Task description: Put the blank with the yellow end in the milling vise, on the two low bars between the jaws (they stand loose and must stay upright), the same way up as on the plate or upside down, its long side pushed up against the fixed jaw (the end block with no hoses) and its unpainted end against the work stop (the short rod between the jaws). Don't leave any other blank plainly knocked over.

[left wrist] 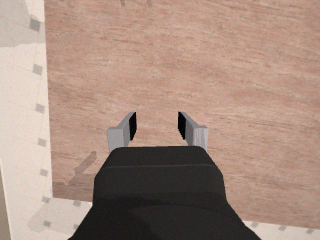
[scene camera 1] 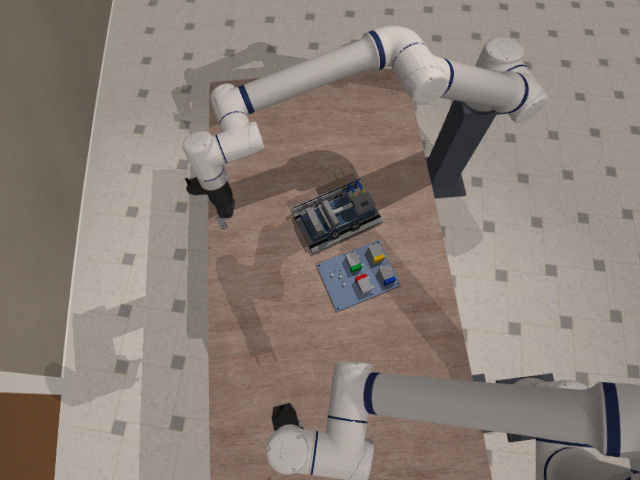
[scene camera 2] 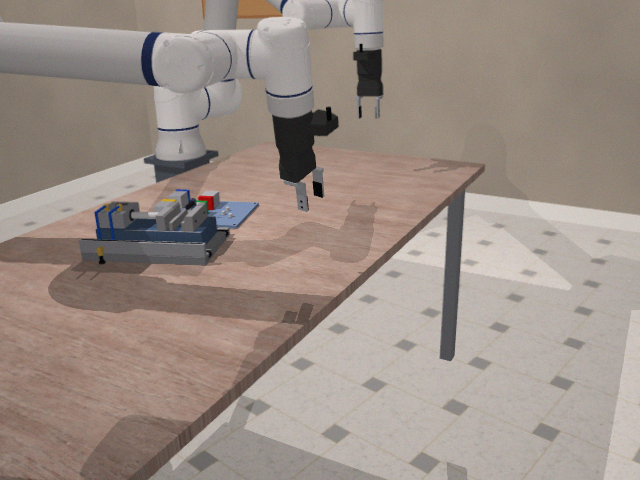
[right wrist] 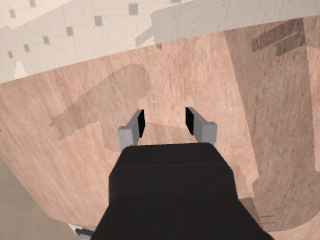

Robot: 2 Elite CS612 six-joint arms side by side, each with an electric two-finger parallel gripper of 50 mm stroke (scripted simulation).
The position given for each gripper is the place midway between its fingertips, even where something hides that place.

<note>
In view: the left gripper (scene camera 2: 368, 117) and the right gripper (scene camera 2: 311, 202).
The left gripper also shows in the left wrist view (left wrist: 157, 120). The right gripper shows as well in the right wrist view (right wrist: 164, 116).
</note>
